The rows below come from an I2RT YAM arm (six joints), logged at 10 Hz.
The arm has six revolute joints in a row. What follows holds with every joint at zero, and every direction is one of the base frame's. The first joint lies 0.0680 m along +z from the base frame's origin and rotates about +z. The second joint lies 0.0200 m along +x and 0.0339 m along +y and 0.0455 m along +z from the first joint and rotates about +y. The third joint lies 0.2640 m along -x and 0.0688 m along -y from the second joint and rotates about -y. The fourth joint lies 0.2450 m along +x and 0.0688 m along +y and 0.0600 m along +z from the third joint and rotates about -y. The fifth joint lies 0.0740 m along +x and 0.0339 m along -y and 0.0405 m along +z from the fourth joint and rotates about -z. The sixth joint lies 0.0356 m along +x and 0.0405 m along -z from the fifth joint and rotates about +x. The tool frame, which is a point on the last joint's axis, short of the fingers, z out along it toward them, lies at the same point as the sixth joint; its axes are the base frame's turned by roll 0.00, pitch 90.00 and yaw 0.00 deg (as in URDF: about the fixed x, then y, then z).
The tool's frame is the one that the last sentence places.
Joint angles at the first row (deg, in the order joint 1, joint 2, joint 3, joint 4, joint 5, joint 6):
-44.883, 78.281, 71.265, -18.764, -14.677, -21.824
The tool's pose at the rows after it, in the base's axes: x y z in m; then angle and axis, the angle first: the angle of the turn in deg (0 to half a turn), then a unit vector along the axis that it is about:
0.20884 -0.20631 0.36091 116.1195 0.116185 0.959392 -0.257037
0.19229 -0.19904 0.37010 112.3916 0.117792 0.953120 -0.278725
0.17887 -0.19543 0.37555 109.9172 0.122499 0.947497 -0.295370
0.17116 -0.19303 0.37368 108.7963 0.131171 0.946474 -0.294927
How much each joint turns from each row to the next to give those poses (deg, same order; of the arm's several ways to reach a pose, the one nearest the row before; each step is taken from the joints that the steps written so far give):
-1.705, -5.356, -4.372, 3.737, -1.508, 0.197
-1.662, -4.153, -2.404, 2.601, -1.684, 0.808
-1.836, -2.863, -1.705, 1.836, -1.486, 0.721
-1.114, -1.727, -1.792, 1.005, -1.092, 1.072

